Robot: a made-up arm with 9 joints. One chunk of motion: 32 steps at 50 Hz.
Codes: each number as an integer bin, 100 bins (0 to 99) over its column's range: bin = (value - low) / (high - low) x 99, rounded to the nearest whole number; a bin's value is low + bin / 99 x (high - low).
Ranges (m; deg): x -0.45..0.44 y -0.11..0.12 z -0.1..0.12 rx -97..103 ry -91..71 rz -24..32
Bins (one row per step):
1: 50 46 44 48 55 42
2: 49 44 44 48 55 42
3: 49 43 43 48 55 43
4: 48 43 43 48 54 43
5: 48 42 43 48 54 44
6: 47 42 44 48 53 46
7: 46 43 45 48 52 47
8: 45 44 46 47 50 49
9: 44 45 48 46 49 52
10: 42 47 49 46 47 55
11: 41 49 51 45 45 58
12: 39 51 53 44 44 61
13: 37 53 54 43 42 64
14: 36 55 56 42 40 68
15: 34 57 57 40 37 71
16: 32 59 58 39 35 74
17: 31 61 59 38 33 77
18: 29 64 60 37 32 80
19: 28 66 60 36 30 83
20: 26 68 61 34 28 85
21: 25 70 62 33 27 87
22: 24 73 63 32 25 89
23: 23 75 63 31 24 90
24: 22 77 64 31 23 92
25: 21 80 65 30 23 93
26: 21 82 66 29 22 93
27: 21 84 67 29 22 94
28: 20 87 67 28 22 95
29: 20 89 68 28 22 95
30: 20 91 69 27 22 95
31: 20 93 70 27 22 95
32: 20 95 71 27 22 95
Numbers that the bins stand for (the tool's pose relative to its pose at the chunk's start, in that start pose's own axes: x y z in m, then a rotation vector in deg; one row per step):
1: -0.0005 -0.0031 -0.0022 -0.03 -1.00 -0.24
2: -0.0095 -0.0078 -0.0022 -0.03 -1.00 -0.24
3: -0.0095 -0.0101 -0.0044 -0.03 -1.00 0.32
4: -0.0185 -0.0101 -0.0044 -0.03 -2.64 0.32
5: -0.0185 -0.0124 -0.0044 -0.03 -2.64 0.89
6: -0.0275 -0.0124 -0.0022 -0.03 -4.27 2.02
7: -0.0365 -0.0101 0.0000 -0.03 -5.91 2.59
8: -0.0455 -0.0078 0.0022 -2.05 -9.18 3.72
9: -0.0544 -0.0055 0.0067 -4.07 -10.82 5.41
10: -0.0724 -0.0008 0.0089 -4.07 -14.09 7.11
11: -0.0814 0.0038 0.0133 -6.09 -17.36 8.81
12: -0.0994 0.0085 0.0178 -8.11 -19.00 10.51
13: -0.1174 0.0131 0.0200 -10.13 -22.27 12.20
14: -0.1264 0.0178 0.0244 -12.15 -25.55 14.46
15: -0.1443 0.0224 0.0267 -16.19 -30.45 16.16
16: -0.1623 0.0271 0.0289 -18.21 -33.73 17.86
17: -0.1713 0.0317 0.0311 -20.23 -37.00 19.56
18: -0.1893 0.0387 0.0333 -22.25 -38.64 21.25
19: -0.1983 0.0433 0.0333 -24.27 -41.91 22.95
20: -0.2163 0.0480 0.0356 -28.31 -45.18 24.08
21: -0.2253 0.0526 0.0378 -30.33 -46.82 25.21
22: -0.2342 0.0596 0.0400 -32.35 -50.09 26.34
23: -0.2432 0.0642 0.0400 -34.37 -51.73 26.91
24: -0.2522 0.0689 0.0422 -34.37 -53.36 28.04
25: -0.2612 0.0759 0.0444 -36.39 -53.36 28.61
26: -0.2612 0.0805 0.0467 -38.41 -55.00 28.61
27: -0.2612 0.0852 0.0489 -38.41 -55.00 29.17
28: -0.2702 0.0921 0.0489 -40.43 -55.00 29.74
29: -0.2702 0.0968 0.0511 -40.43 -55.00 29.74
30: -0.2702 0.1014 0.0533 -42.45 -55.00 29.74
31: -0.2702 0.1061 0.0556 -42.45 -55.00 29.74
32: -0.2702 0.1107 0.0578 -42.45 -55.00 29.74

